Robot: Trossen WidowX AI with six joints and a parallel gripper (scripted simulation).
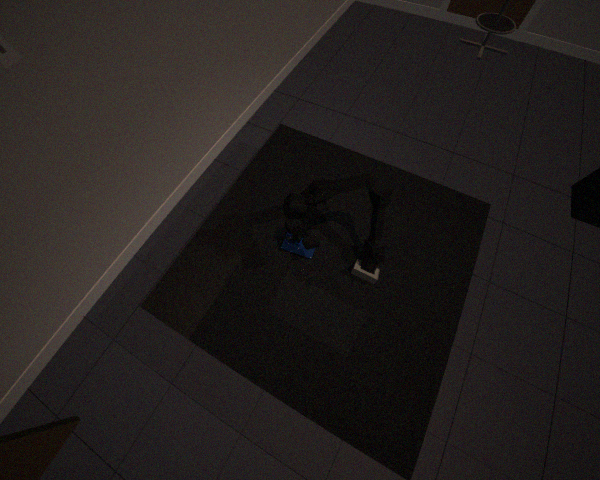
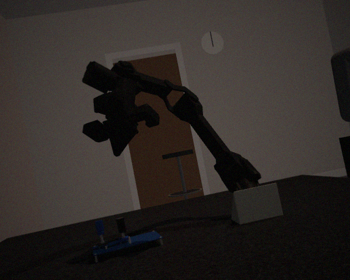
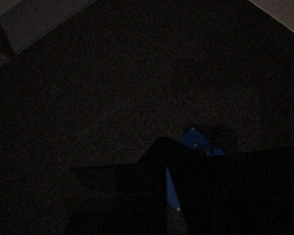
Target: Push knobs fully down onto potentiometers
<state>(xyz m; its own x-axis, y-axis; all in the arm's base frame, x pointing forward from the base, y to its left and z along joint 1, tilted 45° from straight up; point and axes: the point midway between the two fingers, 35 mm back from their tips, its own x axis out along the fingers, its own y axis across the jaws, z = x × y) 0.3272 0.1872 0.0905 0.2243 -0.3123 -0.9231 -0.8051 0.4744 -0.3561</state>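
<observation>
Right now the dark knob is 20 mm ahead of my gripper tip, 70 mm to the right of it and 160 mm below it. From my gripper tip the other things lie so: blue knob 70 mm ahead, 80 mm to the right, 160 mm below.
</observation>
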